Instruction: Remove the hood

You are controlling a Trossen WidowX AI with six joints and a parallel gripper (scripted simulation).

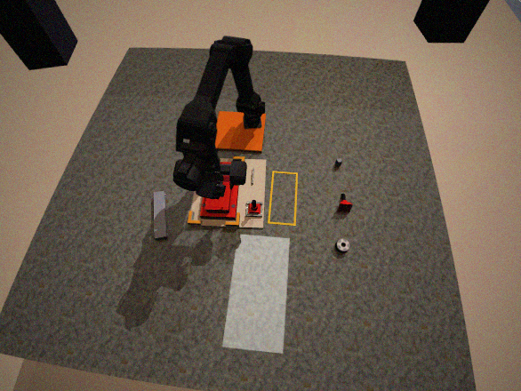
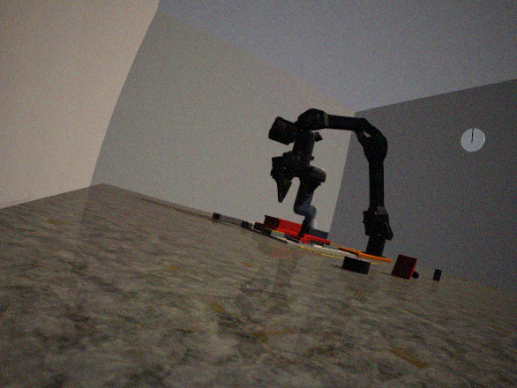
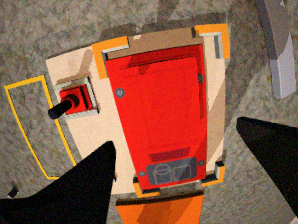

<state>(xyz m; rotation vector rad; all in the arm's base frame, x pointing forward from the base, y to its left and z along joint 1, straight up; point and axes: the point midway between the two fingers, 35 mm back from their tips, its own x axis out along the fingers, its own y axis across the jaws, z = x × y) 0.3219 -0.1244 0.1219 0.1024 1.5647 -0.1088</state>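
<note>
The grey mount is 10 cm to the left of my gripper tip, 6 cm below it and 4 cm ahead of it. The rest, counted from my gripper tip: grey bar: 19 cm to the right, 9 cm below, 3 cm ahead.
</note>
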